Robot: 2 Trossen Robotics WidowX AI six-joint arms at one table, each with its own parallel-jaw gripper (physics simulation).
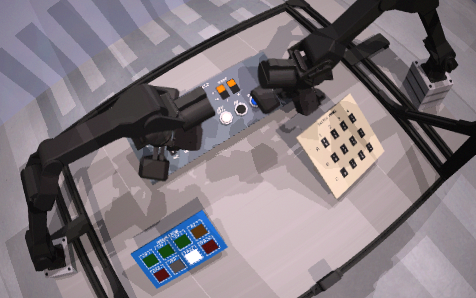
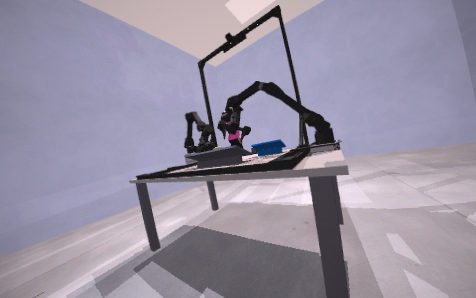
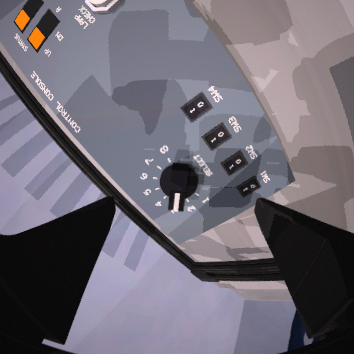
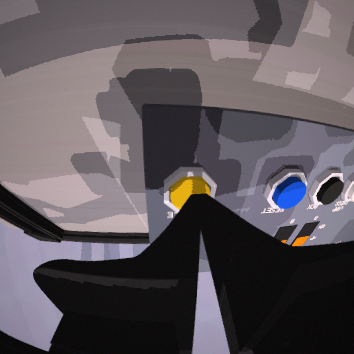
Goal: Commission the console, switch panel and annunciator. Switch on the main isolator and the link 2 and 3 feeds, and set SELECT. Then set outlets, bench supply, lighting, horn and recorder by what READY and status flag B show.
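Frame: origin at the left arm's base, x ahead, y left, z up, level; centimetres.
Seen in the pictures: left gripper, fingertip midpoint: [image 2: 232,141] [image 3: 185,204]; right gripper, fingertip midpoint: [image 4: 197,199]; left arm's base at its link origin: [image 1: 55,257] [image 2: 325,143]; right arm's base at its link origin: [image 1: 433,72] [image 2: 190,153].
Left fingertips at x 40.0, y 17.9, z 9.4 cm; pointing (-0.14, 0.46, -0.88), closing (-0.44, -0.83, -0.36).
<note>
Offsets run from my left fingertips to a thing's middle. "spot": to the spot under its first point.
The grey console [image 1: 185,157] [image 3: 140,60] [image 4: 165,150] carries the SELECT knob @[dx -1.4, dy +2.9, dz -3.8 cm] [image 3: 178,179], its white pointer between 2 and 4, and rockers SW1 @[dx -4.7, dy -2.5, dz -6.7 cm] [image 3: 247,186], SW2 @[dx -1.8, dy -1.8, dz -6.7 cm] [image 3: 234,162], SW3 @[dx +1.1, dy -1.0, dz -6.7 cm] [image 3: 216,136] and SW4 @[dx +4.1, dy -0.3, dz -6.7 cm] [image 3: 196,106]. Both status flags [image 1: 221,89] [image 1: 231,83] show orange at the UP end. My left gripper [image 3: 185,204] is open and empty over the knob end. My right gripper [image 4: 197,199] is shut and empty, its tips overlapping the yellow button @[dx +30.3, dy +6.1, dz -6.5 cm] [image 4: 187,190]. On the blue annunciator @[spot: dx +3.8, dy -19.4, dz -4.5 cm] [image 1: 202,216], one tile [image 1: 193,256] is bright white. The cream switch panel @[dx +38.3, dy -13.2, dz -7.7 cm] [image 1: 325,172] has several black rockers, positions unclear.
The blue RESET button @[dx +23.9, dy +4.4, dz -6.2 cm] [image 4: 292,192], a black button @[dx +19.8, dy +3.4, dz -6.2 cm] [image 4: 330,190] and a white button @[dx +15.7, dy +2.4, dz -6.2 cm] [image 1: 226,117] lie along the console between my grippers. Both arms reach over the console and hide parts of it. Dark frame rails edge the table. A pink-clad figure [image 2: 234,135] shows behind the arm.
</note>
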